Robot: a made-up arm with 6 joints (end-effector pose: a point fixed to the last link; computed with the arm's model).
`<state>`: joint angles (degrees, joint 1 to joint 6).
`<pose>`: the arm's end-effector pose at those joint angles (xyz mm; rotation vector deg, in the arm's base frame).
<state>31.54 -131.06 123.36 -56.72 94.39 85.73</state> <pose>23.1 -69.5 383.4 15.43 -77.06 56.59</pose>
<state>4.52 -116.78 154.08 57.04 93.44 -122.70</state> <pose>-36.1 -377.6 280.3 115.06 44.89 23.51</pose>
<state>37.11 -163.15 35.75 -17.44 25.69 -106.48</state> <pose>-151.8 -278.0 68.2 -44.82 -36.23 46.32</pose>
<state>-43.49 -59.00 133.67 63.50 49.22 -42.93</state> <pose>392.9 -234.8 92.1 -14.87 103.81 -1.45</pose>
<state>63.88 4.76 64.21 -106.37 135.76 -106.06</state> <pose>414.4 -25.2 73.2 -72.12 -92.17 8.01</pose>
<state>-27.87 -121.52 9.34 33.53 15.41 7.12</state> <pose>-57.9 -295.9 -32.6 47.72 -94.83 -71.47</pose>
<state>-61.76 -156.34 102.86 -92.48 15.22 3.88</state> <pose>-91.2 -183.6 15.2 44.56 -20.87 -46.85</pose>
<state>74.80 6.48 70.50 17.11 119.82 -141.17</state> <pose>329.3 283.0 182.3 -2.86 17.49 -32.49</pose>
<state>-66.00 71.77 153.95 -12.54 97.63 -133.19</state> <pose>260.8 -7.7 468.9 30.30 94.89 115.53</pose>
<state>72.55 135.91 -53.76 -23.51 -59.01 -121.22</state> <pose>38.5 -3.0 3.1 94.63 -76.34 -44.72</pose>
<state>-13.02 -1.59 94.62 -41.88 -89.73 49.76</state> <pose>414.4 -62.2 190.1 68.63 -27.23 -42.24</pose>
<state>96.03 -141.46 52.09 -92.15 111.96 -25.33</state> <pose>37.1 -155.3 441.3 -31.54 21.81 64.80</pose>
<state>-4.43 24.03 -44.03 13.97 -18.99 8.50</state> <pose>433.6 54.9 284.8 12.38 -40.29 27.35</pose>
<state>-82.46 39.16 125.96 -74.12 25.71 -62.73</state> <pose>320.1 49.1 417.5 12.61 89.31 -75.22</pose>
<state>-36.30 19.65 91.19 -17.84 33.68 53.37</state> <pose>384.5 187.5 369.3 144.02 24.94 88.00</pose>
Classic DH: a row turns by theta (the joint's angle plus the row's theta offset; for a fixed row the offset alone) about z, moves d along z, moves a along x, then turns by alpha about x. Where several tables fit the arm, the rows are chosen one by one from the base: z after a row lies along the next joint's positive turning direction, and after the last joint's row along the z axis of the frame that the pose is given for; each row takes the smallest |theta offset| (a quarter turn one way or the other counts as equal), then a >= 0, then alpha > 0; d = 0 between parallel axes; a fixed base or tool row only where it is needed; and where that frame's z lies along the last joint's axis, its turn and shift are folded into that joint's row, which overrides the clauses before.
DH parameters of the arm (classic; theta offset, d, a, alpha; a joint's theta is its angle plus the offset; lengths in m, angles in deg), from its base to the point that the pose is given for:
base (fixed): -68.64 0.1741 0.0514 94.41
joint 1: 12.55 -0.1132 0.0054 -78.54
joint 2: -11.62 -0.1551 0.0252 -64.27
joint 3: -12.51 0.2396 0.0121 -45.97
joint 4: 12.4 0.0614 -0.0549 88.75
joint 5: 31.08 0.1023 0.1393 -154
joint 6: -82.83 0.0289 0.0064 -142.02
tool (fixed): 18.76 -0.0566 0 0

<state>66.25 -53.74 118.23 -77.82 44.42 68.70</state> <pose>267.1 162.6 408.7 -2.92 -30.91 79.21</pose>
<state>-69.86 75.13 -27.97 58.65 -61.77 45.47</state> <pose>302.0 144.4 293.3 107.86 13.08 -31.17</pose>
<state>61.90 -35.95 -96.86 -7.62 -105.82 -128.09</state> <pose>314.5 -22.4 290.3 -63.20 -8.41 -82.17</pose>
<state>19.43 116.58 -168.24 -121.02 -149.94 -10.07</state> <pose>117.1 61.2 61.5 41.35 48.90 38.91</pose>
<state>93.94 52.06 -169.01 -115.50 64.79 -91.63</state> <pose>206.5 175.8 25.5 -29.39 -17.50 -52.96</pose>
